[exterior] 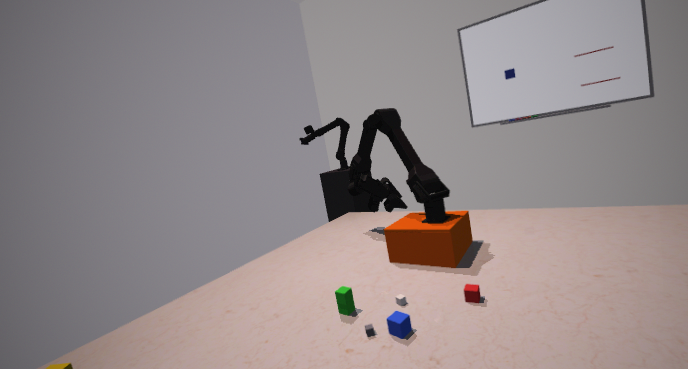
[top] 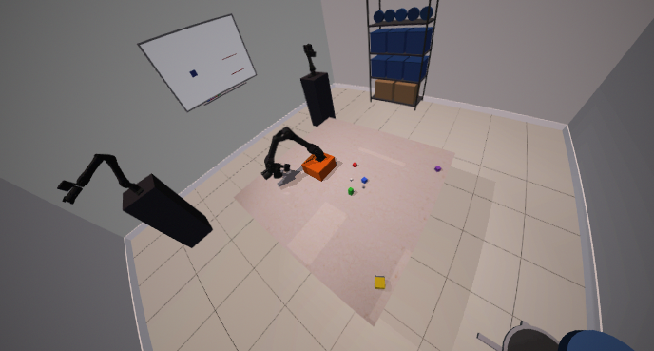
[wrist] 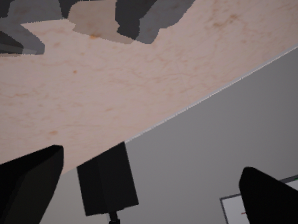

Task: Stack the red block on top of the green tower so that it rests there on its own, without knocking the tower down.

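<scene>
Now: gripper tip 470 mm short of the red block, 380 mm to the right of it and 80 mm above it. The rest, counted from my gripper tip: purple block: 1010 mm ahead, 670 mm to the left, 80 mm below; then yellow block: 1050 mm ahead, 210 mm to the right, 70 mm below; then blue block: 620 mm ahead, 290 mm to the left, 70 mm below.
</scene>
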